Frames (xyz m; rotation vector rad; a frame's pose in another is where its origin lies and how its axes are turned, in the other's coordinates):
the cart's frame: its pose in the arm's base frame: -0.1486 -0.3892 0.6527 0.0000 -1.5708 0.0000
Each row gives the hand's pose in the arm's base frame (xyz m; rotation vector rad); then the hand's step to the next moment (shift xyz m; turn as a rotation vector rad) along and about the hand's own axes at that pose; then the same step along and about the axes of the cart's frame.
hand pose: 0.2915 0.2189 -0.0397 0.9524 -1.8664 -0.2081
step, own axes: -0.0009 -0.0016 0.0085 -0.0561 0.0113 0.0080
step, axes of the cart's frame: -0.0057 -0.0026 0.0060 -0.0371 0.0443 0.0013
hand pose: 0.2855 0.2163 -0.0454 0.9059 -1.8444 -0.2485
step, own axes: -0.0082 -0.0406 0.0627 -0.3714 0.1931 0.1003
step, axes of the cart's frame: -0.0565 -0.0368 0.0332 -0.2028 0.3649 0.1047
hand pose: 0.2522 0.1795 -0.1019 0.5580 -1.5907 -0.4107
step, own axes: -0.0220 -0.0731 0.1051 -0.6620 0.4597 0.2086
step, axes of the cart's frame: -0.0699 -0.0537 0.0954 -0.2987 0.7426 0.2289
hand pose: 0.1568 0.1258 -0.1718 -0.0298 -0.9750 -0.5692
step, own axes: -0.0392 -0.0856 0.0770 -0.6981 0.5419 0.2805
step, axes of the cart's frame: -0.0061 -0.0347 0.1164 -0.2675 0.8484 0.2613
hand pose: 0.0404 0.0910 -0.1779 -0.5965 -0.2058 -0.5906
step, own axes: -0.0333 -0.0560 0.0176 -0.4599 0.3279 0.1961
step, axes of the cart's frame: 0.0290 -0.0118 0.0598 -0.1534 0.5461 0.1891
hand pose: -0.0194 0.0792 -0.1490 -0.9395 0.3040 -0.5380
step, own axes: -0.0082 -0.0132 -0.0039 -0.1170 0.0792 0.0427
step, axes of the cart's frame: 0.0089 -0.0043 0.0126 -0.0396 0.1320 0.0528
